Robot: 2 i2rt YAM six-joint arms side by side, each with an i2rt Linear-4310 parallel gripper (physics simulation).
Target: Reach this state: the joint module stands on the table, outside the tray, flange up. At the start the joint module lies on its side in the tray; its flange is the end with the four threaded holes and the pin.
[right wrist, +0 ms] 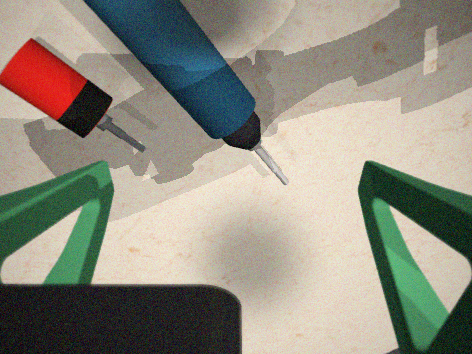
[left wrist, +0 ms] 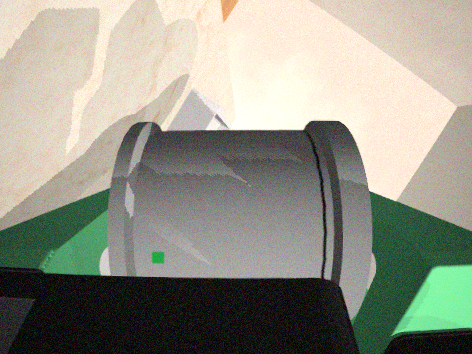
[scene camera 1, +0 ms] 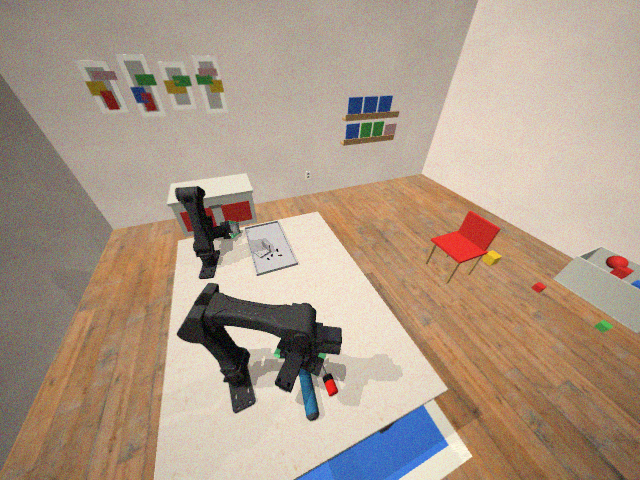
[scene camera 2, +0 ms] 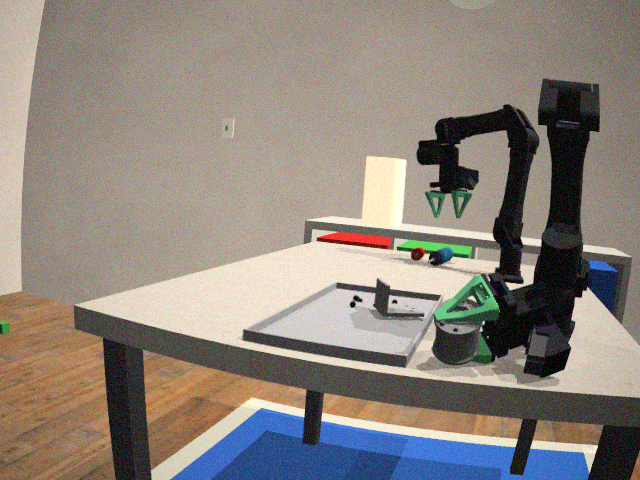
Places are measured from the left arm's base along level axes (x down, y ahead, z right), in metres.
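Pixels of known places: left gripper, fingertip midpoint: (left wrist: 237,178) (scene camera 1: 239,227) (scene camera 2: 433,335); right gripper, fingertip midpoint: (right wrist: 235,175) (scene camera 2: 447,218); left arm's base, link origin: (scene camera 1: 210,264); right arm's base, link origin: (scene camera 1: 239,377) (scene camera 2: 508,276).
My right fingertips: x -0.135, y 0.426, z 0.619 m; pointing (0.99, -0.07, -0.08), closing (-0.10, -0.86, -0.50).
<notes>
Ahead of a thing's pixels: the offset from my right fingertips to its top centre. "pt": to the spot under its first point. Level surfaces: height alone.
The grey cylindrical joint module {dy -0.323, dx +0.044, dz -0.867 m} (scene camera 1: 235,227) (scene camera 2: 454,347) (left wrist: 230,200) is outside the tray {dy -0.119, dx +0.119, dz -0.730 m} (scene camera 1: 277,269) (scene camera 2: 325,349), beside its right edge in scene camera 2. It looks upright there, with holes showing on its top face, partly under a green finger. Its base is at or very near the table {dx +0.135 m} (scene camera 1: 351,310) (scene camera 2: 206,299); contact is unclear. My left gripper (scene camera 2: 459,334) (left wrist: 237,178) is shut on the module, one finger over the top end and one at the bottom end. My right gripper (scene camera 1: 299,354) (scene camera 2: 447,214) (right wrist: 235,175) is open and empty above the table, near the screwdrivers.
A grey L-shaped bracket (scene camera 1: 264,248) (scene camera 2: 381,297) and several small black screws {dy -0.057, dx +0.121, dz -0.629 m} (scene camera 2: 355,300) lie in the tray. A blue screwdriver {pt dy +0.020, dx +0.095, dz +0.066 m} (scene camera 1: 308,395) (scene camera 2: 440,256) (right wrist: 175,65) and a red one {dy +0.092, dx +0.101, dz +0.021 m} (scene camera 1: 330,384) (scene camera 2: 417,253) (right wrist: 50,80) lie on the table below the right gripper.
</notes>
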